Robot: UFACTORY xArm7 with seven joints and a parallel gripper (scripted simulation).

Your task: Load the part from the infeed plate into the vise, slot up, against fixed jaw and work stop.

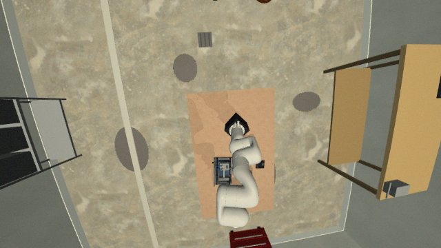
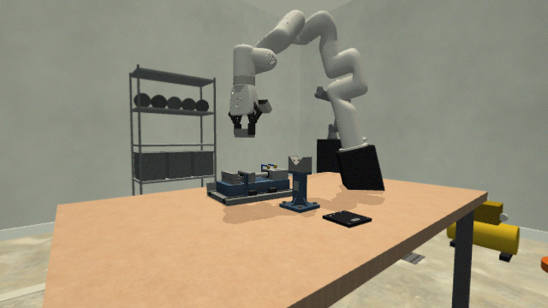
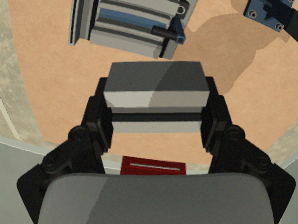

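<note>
Now: hand 3 cm past the moving jaw, 3 cm to the left of it and 17 cm above it. Also, from my hand: work stop (2 cm ahead, 1 cm to the left, 16 cm below); cylinder rod (8 cm behind, 2 cm to the right, 17 cm below); grey block (right at my hand).
</note>
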